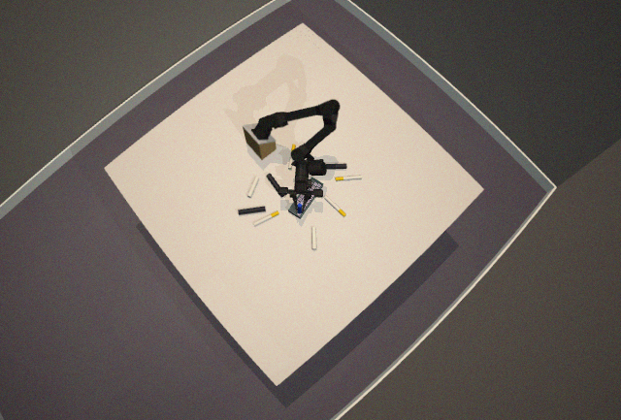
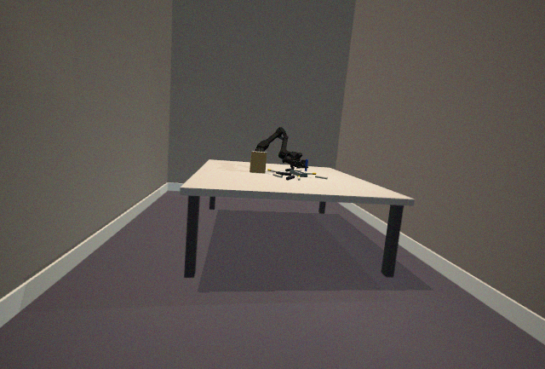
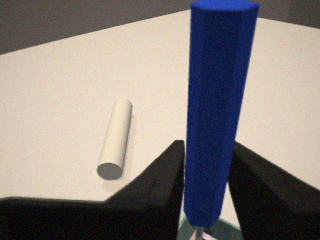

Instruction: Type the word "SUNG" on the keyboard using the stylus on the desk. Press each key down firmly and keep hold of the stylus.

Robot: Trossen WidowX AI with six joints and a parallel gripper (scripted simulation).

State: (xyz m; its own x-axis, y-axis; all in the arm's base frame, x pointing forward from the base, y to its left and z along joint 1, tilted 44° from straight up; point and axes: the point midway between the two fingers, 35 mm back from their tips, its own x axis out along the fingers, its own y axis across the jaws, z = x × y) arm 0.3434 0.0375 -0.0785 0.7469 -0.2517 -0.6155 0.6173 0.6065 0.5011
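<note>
Now: gripper tip 3 cm past the S key, 6 cm to the right of it and 6 cm above it. Also, from my gripper tip: blue stylus 1 cm behind, 1 cm to the left, 2 cm below.
</note>
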